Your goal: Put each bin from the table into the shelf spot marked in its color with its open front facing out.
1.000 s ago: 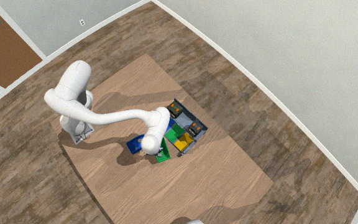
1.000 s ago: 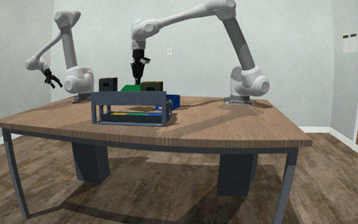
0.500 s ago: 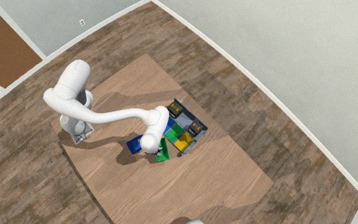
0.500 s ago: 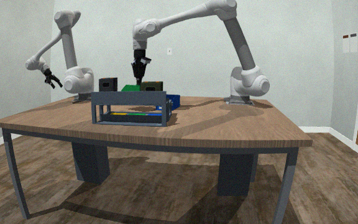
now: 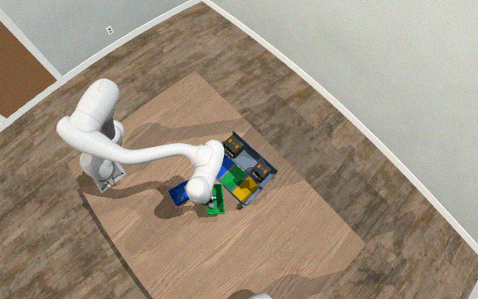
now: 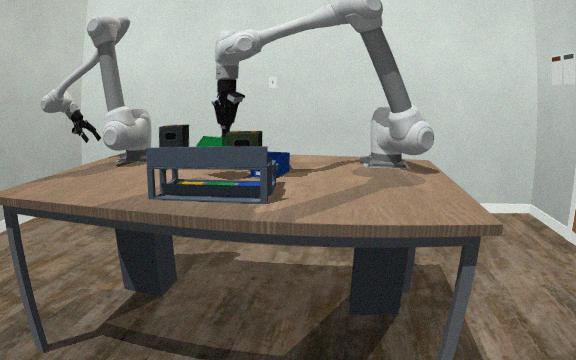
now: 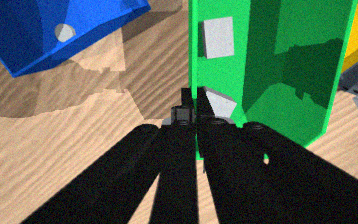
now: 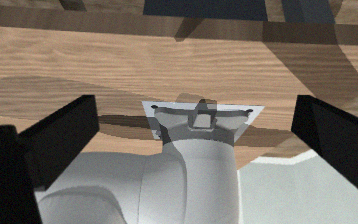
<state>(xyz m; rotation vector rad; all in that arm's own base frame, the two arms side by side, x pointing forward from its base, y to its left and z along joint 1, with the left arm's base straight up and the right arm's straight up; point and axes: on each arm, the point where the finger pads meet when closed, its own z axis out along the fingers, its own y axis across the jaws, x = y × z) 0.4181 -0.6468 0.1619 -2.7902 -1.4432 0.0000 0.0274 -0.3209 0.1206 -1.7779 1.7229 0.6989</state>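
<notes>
My left gripper is now 50 mm short of the green bin, 10 mm to the left of it and 40 mm above it. From my left hand the other things lie so: blue bin: 60 mm behind, 170 mm to the left, 120 mm below; then grey shelf: 290 mm ahead, 40 mm to the left, 90 mm below; then round part: 30 mm behind, 180 mm to the left, 150 mm below.
</notes>
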